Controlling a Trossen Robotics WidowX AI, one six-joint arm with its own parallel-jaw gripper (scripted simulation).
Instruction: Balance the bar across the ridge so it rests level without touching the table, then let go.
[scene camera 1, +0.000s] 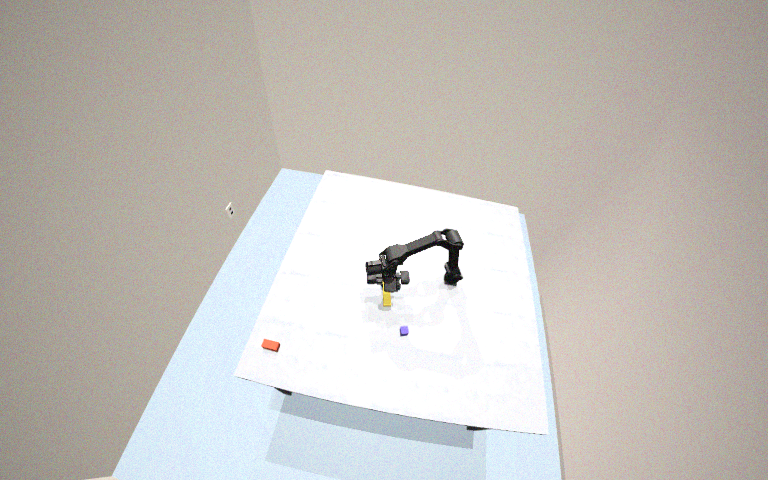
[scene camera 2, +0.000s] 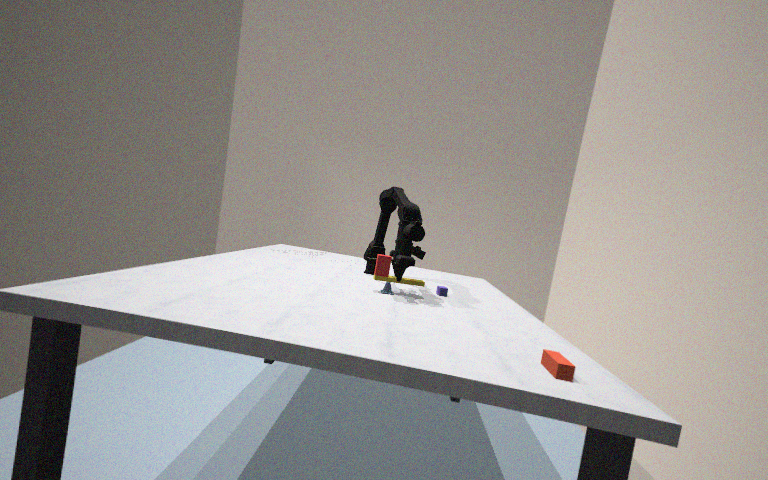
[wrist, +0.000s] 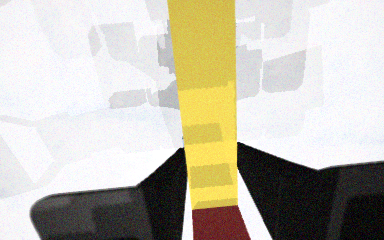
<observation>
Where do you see the gripper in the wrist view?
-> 209, 150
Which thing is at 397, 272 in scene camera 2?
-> The gripper.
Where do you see a bar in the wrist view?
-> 204, 46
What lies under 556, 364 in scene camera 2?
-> An orange block.
</observation>
